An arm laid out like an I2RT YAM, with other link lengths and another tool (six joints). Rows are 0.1 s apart.
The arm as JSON. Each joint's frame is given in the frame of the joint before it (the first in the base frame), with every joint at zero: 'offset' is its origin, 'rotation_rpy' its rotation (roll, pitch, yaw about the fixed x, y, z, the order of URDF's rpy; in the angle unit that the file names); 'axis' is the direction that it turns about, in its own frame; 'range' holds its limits. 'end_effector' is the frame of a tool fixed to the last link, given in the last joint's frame.
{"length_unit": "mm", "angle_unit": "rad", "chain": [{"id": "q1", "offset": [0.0, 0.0, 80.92], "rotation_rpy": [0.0, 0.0, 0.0], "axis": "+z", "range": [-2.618, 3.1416]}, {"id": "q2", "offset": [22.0, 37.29, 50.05], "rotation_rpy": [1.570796, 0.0, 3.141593], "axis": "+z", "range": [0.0, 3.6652]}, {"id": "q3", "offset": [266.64, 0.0, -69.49], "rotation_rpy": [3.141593, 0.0, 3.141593], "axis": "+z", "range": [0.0, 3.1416]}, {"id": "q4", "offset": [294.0, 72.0, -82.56], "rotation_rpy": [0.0, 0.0, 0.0], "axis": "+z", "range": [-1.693, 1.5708]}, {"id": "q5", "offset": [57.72, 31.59, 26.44], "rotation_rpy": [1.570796, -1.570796, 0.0], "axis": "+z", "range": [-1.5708, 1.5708]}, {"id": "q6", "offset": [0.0, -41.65, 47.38], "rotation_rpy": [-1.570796, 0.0, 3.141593], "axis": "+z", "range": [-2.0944, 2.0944]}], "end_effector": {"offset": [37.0, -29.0, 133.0], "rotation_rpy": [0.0, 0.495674, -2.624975]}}
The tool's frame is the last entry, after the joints.
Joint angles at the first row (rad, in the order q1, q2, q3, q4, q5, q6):
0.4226 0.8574 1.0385 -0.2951 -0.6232 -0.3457
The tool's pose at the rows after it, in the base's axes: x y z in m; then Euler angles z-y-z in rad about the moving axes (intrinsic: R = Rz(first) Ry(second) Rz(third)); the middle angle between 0 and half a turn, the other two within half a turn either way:
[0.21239 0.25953 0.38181 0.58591 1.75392 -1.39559]
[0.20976 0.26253 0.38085 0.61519 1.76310 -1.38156]
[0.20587 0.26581 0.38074 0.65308 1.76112 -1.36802]
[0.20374 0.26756 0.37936 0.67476 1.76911 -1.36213]
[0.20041 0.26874 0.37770 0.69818 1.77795 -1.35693]
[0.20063 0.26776 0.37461 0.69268 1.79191 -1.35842]
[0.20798 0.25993 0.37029 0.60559 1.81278 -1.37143]
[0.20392 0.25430 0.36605 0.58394 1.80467 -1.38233]
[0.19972 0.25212 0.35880 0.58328 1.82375 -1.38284]
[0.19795 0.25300 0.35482 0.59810 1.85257 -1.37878]
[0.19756 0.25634 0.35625 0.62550 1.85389 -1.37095]
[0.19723 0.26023 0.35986 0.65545 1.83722 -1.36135]
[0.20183 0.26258 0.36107 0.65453 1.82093 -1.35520]
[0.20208 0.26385 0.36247 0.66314 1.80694 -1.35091]
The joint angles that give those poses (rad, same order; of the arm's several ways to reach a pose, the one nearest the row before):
0.4214 0.8598 1.0339 -0.2732 -0.6512 -0.3364
0.4218 0.8689 1.0341 -0.2685 -0.6785 -0.3246
0.4214 0.8740 1.0282 -0.2502 -0.7154 -0.3119
0.4217 0.8813 1.0294 -0.2518 -0.7359 -0.3097
0.4214 0.8851 1.0293 -0.2576 -0.7587 -0.3095
0.4205 0.8855 1.0293 -0.2746 -0.7539 -0.3159
0.4201 0.8644 1.0249 -0.3131 -0.6686 -0.3225
0.4156 0.8240 0.9941 -0.3182 -0.6528 -0.3310
0.4155 0.8069 0.9758 -0.3384 -0.6518 -0.3355
0.4157 0.8201 0.9846 -0.3658 -0.6649 -0.3401
0.4157 0.8378 0.9940 -0.3587 -0.6910 -0.3377
0.4157 0.8496 0.9958 -0.3284 -0.7203 -0.3282
0.4157 0.8580 0.9888 -0.2899 -0.7195 -0.3150
0.4148 0.8575 0.9818 -0.2655 -0.7290 -0.3069

